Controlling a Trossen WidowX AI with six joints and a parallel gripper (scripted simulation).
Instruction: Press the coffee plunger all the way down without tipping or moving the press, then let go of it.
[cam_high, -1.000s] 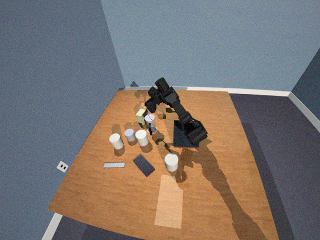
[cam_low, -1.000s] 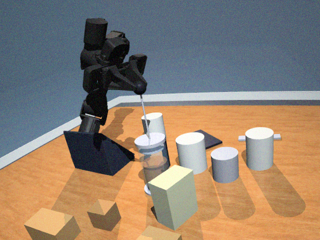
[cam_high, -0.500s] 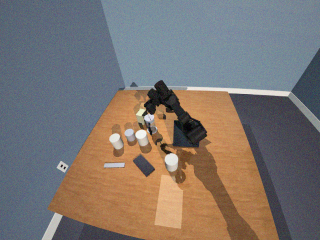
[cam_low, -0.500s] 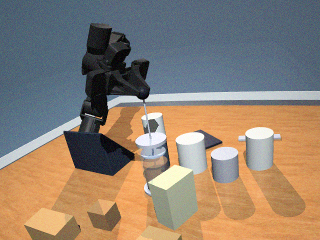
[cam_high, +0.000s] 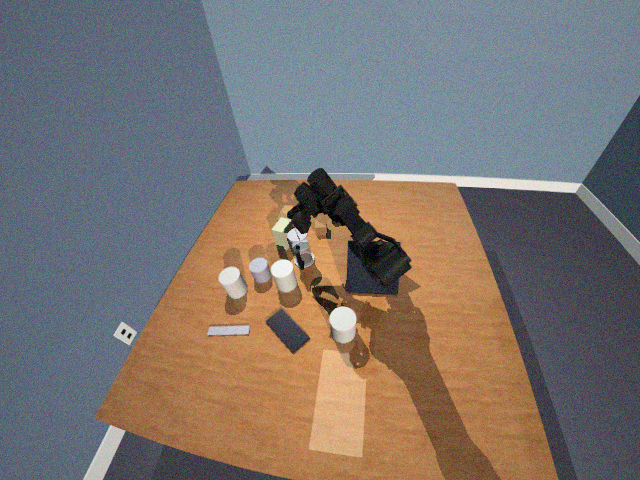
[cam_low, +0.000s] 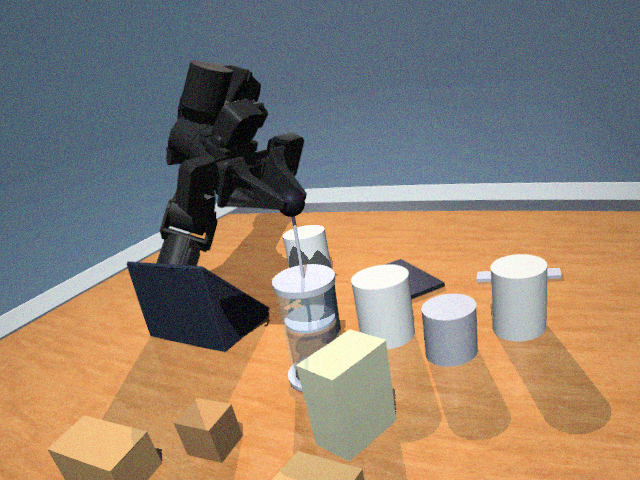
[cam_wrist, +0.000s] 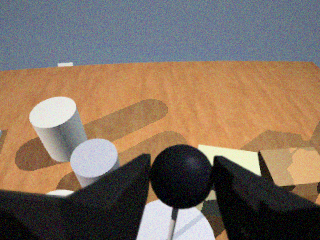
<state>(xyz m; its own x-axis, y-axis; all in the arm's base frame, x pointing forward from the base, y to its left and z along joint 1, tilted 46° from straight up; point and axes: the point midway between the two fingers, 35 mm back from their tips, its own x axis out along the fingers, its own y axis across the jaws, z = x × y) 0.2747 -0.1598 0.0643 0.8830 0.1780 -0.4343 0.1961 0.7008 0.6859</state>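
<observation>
The coffee press is 1 cm behind my gripper tip, 2 cm to the left of it and 12 cm below it. Round my gripper tip: pale yellow box (8 cm ahead, 9 cm to the right, 19 cm below).
</observation>
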